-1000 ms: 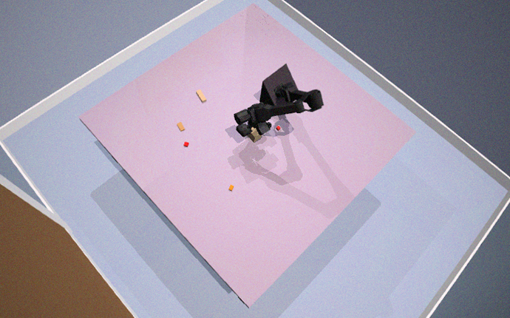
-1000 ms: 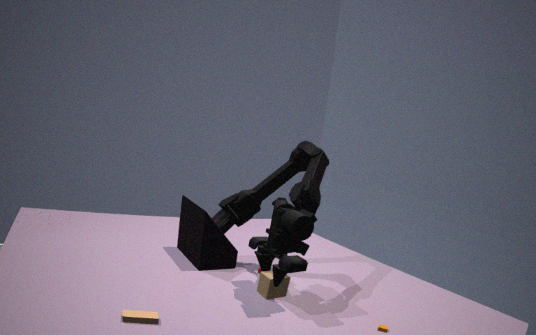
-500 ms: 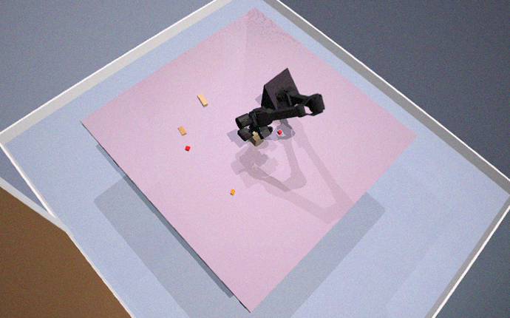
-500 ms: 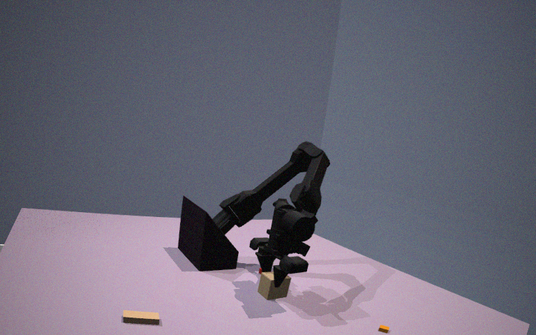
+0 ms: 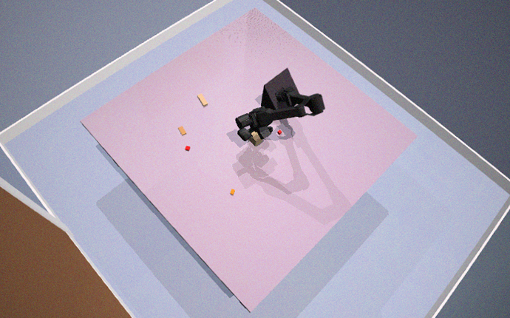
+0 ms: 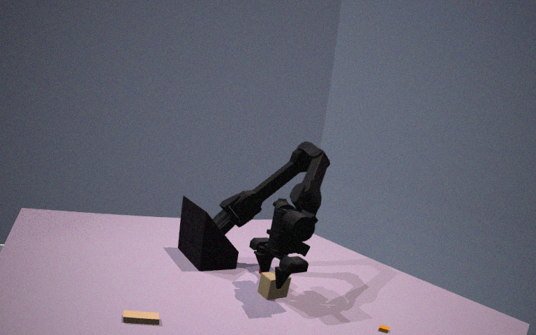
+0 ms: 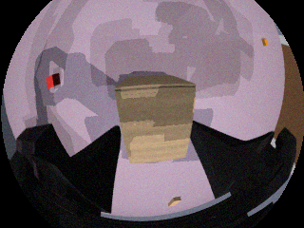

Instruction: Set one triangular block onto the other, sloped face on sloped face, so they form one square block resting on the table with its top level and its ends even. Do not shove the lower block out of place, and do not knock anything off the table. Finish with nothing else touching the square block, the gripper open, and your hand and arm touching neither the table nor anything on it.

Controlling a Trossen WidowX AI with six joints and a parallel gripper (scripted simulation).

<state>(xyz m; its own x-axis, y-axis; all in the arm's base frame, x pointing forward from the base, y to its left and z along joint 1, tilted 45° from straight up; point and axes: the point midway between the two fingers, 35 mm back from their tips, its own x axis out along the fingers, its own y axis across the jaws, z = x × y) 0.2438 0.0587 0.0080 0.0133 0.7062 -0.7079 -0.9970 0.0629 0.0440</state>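
The block lies 1 cm to the right of my gripper tip and 1 cm above it. The rest, counted from my gripper tip: orange cube 29 cm ahead, 14 cm to the left, 3 cm below.
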